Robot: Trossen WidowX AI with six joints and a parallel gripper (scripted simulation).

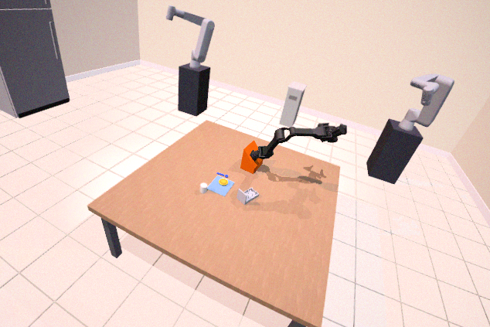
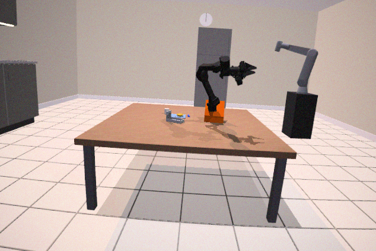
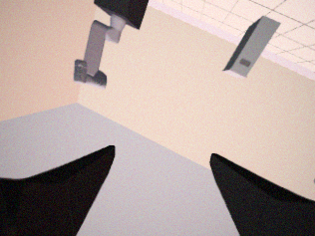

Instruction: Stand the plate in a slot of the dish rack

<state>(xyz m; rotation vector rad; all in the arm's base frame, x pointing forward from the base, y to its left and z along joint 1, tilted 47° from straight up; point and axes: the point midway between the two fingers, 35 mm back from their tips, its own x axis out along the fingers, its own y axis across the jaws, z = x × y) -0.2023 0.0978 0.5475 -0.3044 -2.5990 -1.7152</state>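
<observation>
The yellow plate lies 46 cm ahead of my gripper tip, 58 cm to the right of it and 43 cm below it. The rest, counted from my gripper tip: white cup (59 cm ahead, 66 cm to the right, 42 cm below); dish rack (49 cm ahead, 39 cm to the right, 42 cm below); blue cloth (49 cm ahead, 58 cm to the right, 45 cm below).
</observation>
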